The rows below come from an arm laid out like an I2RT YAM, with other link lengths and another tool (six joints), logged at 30 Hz.
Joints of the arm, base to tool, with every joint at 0 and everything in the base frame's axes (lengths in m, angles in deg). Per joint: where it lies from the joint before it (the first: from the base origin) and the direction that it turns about. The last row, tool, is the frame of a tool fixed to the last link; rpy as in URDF.
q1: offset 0 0 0.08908 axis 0 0 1
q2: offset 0.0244 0.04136 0.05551 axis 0 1 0
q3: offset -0.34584 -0.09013 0 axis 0 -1 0
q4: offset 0.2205 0.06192 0.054 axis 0 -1 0
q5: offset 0.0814 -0.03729 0.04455 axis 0 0 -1
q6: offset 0.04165 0 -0.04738 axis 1 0 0
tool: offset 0.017 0.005 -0.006 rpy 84.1 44.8 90
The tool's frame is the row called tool.
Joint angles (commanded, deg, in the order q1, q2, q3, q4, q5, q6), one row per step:
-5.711 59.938 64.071 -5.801 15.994 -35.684
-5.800 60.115 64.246 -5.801 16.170 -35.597
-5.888 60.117 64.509 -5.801 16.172 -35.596
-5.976 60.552 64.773 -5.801 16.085 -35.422
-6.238 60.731 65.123 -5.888 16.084 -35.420
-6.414 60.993 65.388 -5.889 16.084 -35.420
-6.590 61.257 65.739 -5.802 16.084 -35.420
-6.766 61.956 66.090 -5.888 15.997 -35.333
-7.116 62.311 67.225 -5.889 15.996 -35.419
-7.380 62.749 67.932 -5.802 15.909 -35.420
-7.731 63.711 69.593 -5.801 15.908 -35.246
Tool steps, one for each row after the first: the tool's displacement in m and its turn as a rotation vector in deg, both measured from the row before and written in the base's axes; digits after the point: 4 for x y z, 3 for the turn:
0.0008 -0.0006 0.0005 0.076 -0.030 -0.267
-0.0003 -0.0003 0.0016 -0.026 -0.260 -0.090
0.0024 -0.0005 0.0002 0.181 0.105 -0.005
0.0005 -0.0010 0.0014 -0.007 -0.084 -0.261
0.0012 -0.0008 0.0008 0.000 -0.002 -0.176
0.0011 -0.0008 0.0015 -0.020 -0.173 -0.176
0.0038 -0.0010 -0.0003 0.133 0.397 -0.091
0.0007 -0.0014 0.0058 -0.173 -0.740 -0.347
0.0018 -0.0012 0.0031 -0.045 -0.353 -0.177
0.0040 -0.0019 0.0069 0.068 -0.763 -0.351

